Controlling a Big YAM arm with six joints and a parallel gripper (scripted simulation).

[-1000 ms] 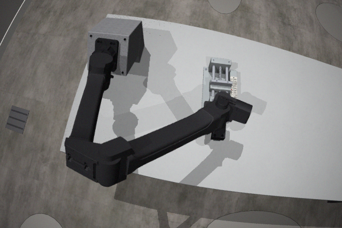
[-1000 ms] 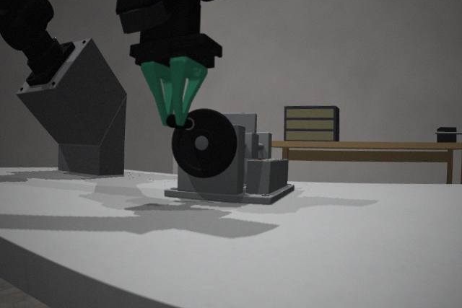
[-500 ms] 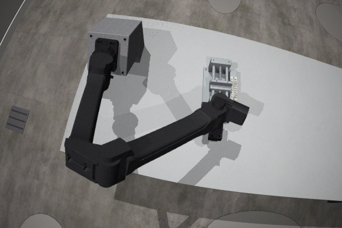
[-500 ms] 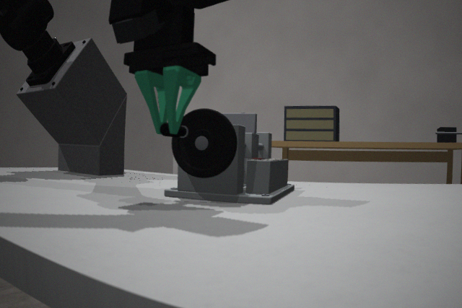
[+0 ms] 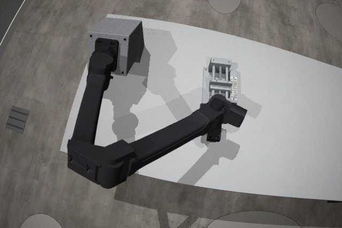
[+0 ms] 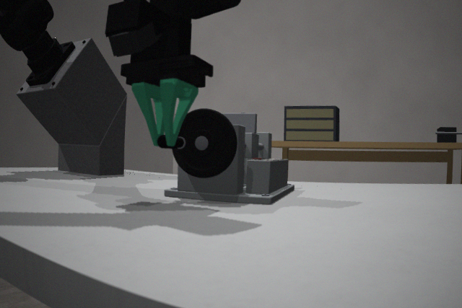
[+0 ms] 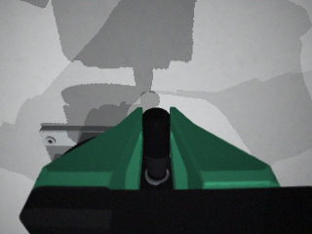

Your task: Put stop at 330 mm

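The black handwheel is 3 cm to the left of my hand. The rest, counted from my hand: grey stop (15 cm to the left, 3 cm ahead, 1 cm above); black crank handle (2 cm to the left).
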